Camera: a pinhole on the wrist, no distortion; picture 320 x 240 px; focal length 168.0 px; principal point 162.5 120.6 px. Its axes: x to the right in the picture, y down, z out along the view. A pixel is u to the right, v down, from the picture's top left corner.
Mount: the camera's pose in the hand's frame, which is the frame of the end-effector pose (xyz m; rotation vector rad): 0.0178 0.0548 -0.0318 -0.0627 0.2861 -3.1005
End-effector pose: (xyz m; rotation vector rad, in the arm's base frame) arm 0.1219 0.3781 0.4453 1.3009 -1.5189 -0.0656
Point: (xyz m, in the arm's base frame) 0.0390 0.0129 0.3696
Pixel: 86 183
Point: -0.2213 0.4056 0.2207
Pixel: 294 62
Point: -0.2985 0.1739 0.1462
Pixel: 212 101
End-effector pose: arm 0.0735 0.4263 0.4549 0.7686 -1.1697 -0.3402
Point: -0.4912 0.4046 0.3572
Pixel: 260 105
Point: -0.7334 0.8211 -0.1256
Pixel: outside the picture
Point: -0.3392 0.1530 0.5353
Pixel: 155 132
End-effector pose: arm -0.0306 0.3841 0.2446 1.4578 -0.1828 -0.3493
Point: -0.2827 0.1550 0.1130
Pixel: 252 202
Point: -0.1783 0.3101 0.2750
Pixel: 316 138
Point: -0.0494 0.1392 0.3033
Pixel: 143 101
